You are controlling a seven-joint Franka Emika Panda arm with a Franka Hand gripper.
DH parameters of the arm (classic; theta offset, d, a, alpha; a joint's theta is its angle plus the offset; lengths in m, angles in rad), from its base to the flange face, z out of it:
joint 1: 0 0.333 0 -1.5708
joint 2: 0 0 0 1.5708
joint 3: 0 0.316 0.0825 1.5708
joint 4: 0 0 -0.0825 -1.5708
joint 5: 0 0.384 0 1.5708
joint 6: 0 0 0.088 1.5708
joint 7: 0 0.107 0 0
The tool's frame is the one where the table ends.
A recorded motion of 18 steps. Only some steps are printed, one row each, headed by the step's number.
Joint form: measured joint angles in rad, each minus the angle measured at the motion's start. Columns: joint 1, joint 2, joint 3, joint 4, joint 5, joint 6, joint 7.
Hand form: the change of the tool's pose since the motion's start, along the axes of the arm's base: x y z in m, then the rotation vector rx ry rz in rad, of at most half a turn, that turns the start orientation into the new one. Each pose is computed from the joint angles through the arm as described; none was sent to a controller.
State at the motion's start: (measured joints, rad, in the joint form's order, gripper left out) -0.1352 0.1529 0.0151 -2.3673 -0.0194 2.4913 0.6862
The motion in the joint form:
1: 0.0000 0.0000 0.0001 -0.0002 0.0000 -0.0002 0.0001
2: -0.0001 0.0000 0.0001 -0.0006 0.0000 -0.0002 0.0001
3: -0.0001 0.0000 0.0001 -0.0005 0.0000 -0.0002 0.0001
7: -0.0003 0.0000 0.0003 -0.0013 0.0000 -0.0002 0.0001
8: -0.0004 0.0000 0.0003 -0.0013 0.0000 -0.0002 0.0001
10: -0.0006 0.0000 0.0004 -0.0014 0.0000 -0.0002 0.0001
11: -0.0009 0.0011 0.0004 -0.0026 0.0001 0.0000 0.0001
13: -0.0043 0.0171 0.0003 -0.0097 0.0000 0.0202 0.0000
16: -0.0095 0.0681 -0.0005 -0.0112 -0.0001 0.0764 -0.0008
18: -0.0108 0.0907 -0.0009 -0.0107 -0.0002 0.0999 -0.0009
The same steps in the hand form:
1: -0.0001 0.0001 -0.0001 0.0001 0.0004 0.0000
2: -0.0002 0.0000 -0.0002 0.0001 0.0008 -0.0001
3: -0.0002 0.0000 -0.0002 0.0001 0.0007 -0.0001
7: -0.0005 0.0001 -0.0005 0.0002 0.0015 -0.0001
8: -0.0005 0.0000 -0.0005 0.0002 0.0015 -0.0002
10: -0.0006 0.0000 -0.0005 0.0002 0.0016 -0.0003
11: -0.0011 -0.0001 -0.0015 0.0006 0.0037 -0.0007
13: -0.0030 -0.0016 -0.0105 0.0014 0.0065 -0.0038
16: -0.0026 -0.0045 -0.0320 0.0025 0.0026 -0.0085
18: -0.0025 -0.0053 -0.0412 0.0029 0.0012 -0.0098

